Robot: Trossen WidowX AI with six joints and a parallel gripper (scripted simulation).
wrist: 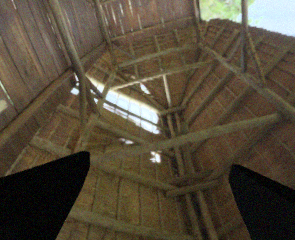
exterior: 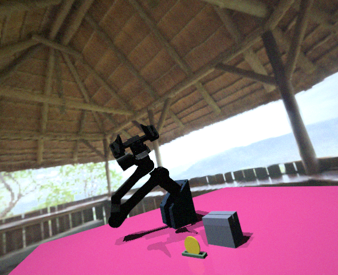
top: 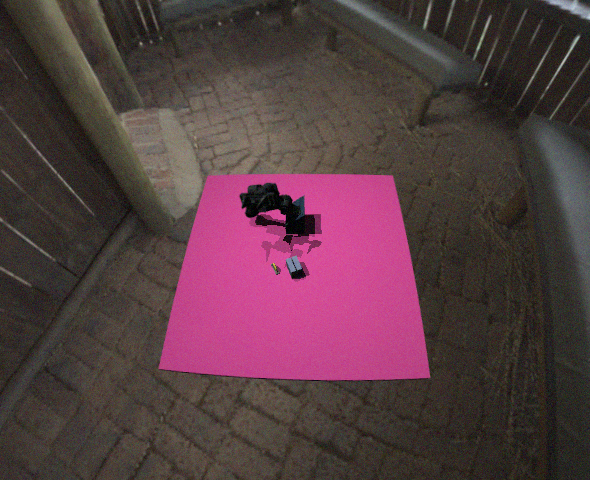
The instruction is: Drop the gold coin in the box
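My gripper tip is 110 mm short of the gold coin, 80 mm to the right of it and 370 mm above it.
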